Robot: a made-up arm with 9 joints. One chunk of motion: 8 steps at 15 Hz.
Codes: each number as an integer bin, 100 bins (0 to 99) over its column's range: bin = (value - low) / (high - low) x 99, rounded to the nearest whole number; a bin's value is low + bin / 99 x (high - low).
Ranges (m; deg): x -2.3..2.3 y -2.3..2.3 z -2.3..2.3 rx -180..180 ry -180..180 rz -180..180
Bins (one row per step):
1: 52 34 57 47 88 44
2: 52 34 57 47 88 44
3: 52 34 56 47 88 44
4: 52 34 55 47 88 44
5: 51 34 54 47 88 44
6: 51 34 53 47 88 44
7: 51 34 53 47 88 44
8: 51 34 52 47 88 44
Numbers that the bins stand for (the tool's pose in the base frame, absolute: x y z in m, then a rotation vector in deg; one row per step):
1: 0.1162 -0.7202 0.3485 -9.09 140.00 -20.00
2: 0.1162 -0.7202 0.3485 -9.09 140.00 -20.00
3: 0.1162 -0.7202 0.3020 -9.09 140.00 -20.00
4: 0.1162 -0.7202 0.2556 -9.09 140.00 -20.00
5: 0.0697 -0.7202 0.2091 -9.09 140.00 -20.00
6: 0.0697 -0.7202 0.1626 -9.09 140.00 -20.00
7: 0.0697 -0.7202 0.1626 -9.09 140.00 -20.00
8: 0.0697 -0.7202 0.1162 -9.09 140.00 -20.00

